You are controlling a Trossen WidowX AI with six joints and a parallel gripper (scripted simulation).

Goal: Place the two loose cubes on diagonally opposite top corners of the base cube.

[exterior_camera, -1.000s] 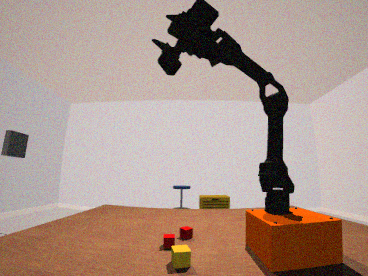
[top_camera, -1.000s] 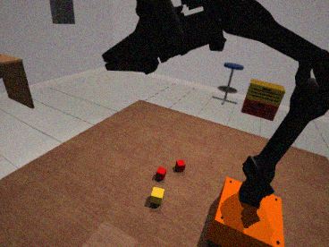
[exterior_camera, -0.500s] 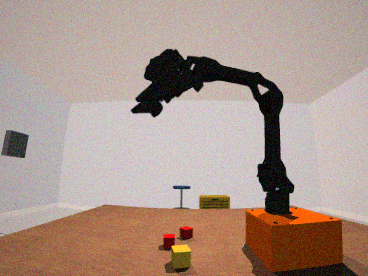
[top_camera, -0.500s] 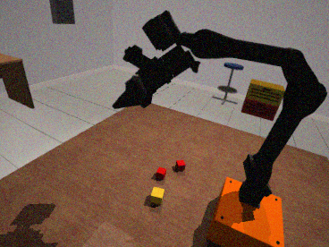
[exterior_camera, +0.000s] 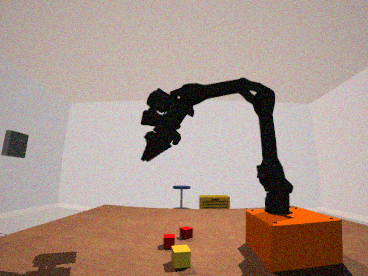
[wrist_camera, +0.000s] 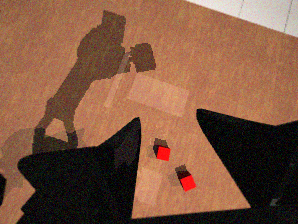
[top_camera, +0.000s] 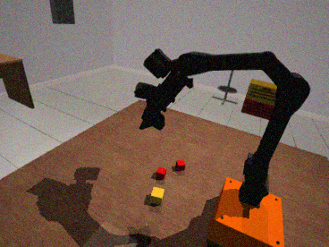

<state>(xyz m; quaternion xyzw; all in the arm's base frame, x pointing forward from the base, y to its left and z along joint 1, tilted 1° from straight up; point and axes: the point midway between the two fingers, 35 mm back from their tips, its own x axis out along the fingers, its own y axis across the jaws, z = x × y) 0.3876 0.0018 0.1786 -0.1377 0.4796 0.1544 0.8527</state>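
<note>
Now: gripper tip 24 cm above the yellow base cube, 11 cm past it and 6 cm to the right of it.
</note>
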